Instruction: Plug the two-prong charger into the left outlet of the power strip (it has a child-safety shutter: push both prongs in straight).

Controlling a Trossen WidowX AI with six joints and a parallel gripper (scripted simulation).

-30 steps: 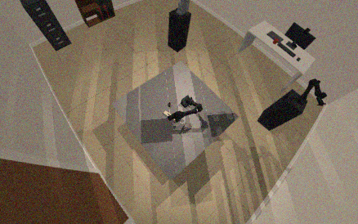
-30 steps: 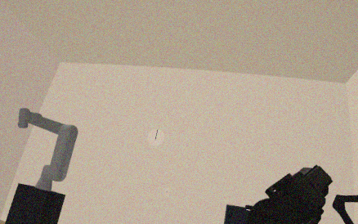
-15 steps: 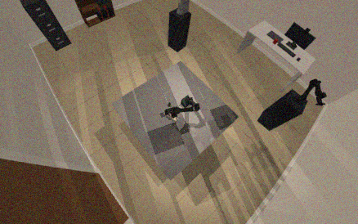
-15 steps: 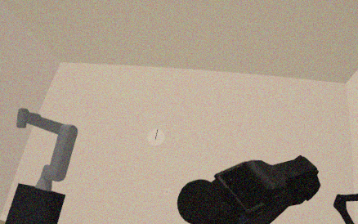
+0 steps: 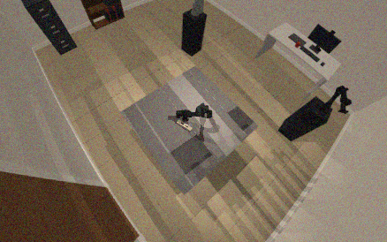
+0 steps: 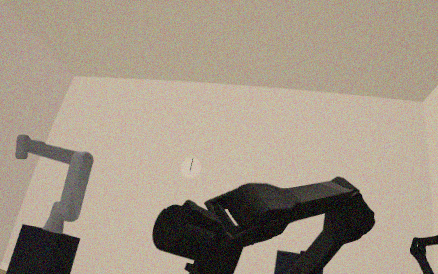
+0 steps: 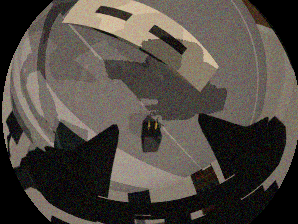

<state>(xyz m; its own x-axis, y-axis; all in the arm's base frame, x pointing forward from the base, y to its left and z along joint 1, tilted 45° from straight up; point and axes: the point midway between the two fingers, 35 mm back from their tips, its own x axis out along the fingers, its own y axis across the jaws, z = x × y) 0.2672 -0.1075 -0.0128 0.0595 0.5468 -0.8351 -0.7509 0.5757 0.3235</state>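
My gripper tip is 50 mm past the dark two-prong charger, 50 mm to the left of it and 50 mm above it.
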